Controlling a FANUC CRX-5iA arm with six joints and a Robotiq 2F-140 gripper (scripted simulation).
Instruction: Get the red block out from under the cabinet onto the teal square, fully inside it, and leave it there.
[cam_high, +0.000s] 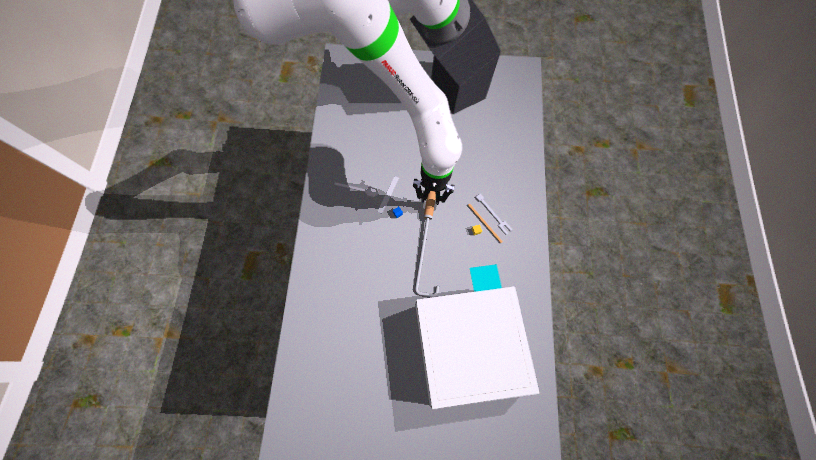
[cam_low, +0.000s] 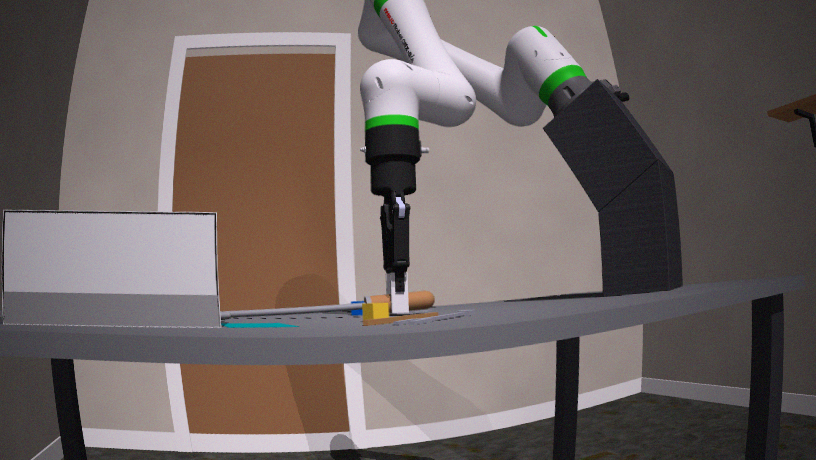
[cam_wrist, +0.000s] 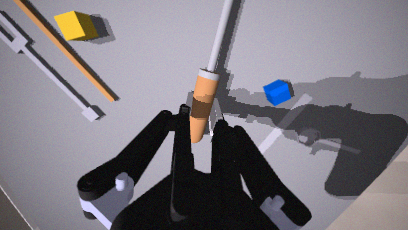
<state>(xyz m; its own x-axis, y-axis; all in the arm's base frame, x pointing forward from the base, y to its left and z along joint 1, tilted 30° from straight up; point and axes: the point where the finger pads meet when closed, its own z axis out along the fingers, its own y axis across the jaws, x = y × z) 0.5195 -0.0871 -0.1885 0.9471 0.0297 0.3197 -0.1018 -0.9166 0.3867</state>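
My gripper is now 25 cm short of the teal square, 20 cm to the right of it and 4 cm above it. The rest, counted from my hand: long grey hook tool 14 cm ahead, 2 cm to the left, 2 cm below; blue block 11 cm to the right, 4 cm ahead, 3 cm below; flat grey bar 15 cm to the right, 4 cm below, 3 cm behind.
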